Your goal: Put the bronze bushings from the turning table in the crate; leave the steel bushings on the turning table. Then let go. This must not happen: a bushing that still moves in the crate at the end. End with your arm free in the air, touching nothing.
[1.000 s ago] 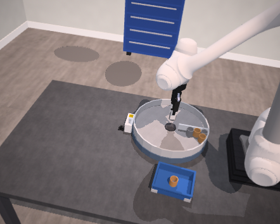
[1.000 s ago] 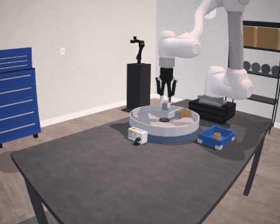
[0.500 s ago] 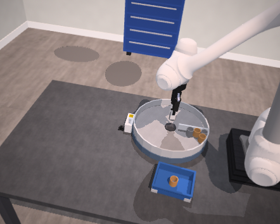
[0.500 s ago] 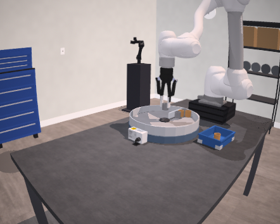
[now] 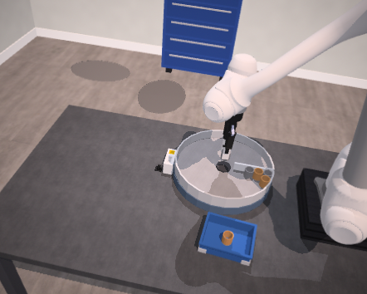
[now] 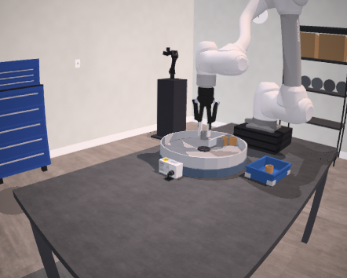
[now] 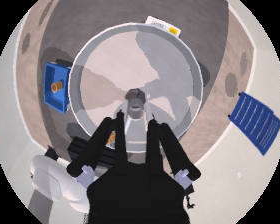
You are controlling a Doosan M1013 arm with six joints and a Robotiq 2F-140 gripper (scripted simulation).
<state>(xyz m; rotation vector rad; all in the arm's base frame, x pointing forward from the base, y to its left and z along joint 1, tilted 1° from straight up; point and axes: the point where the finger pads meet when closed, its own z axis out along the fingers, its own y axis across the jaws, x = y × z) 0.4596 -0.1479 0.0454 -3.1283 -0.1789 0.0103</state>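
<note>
Now: the round turning table 1 cm behind my hand and 10 cm below it. The rest, counted from my hand: blue crate: 3 cm behind, 34 cm to the left, 13 cm below.
</note>
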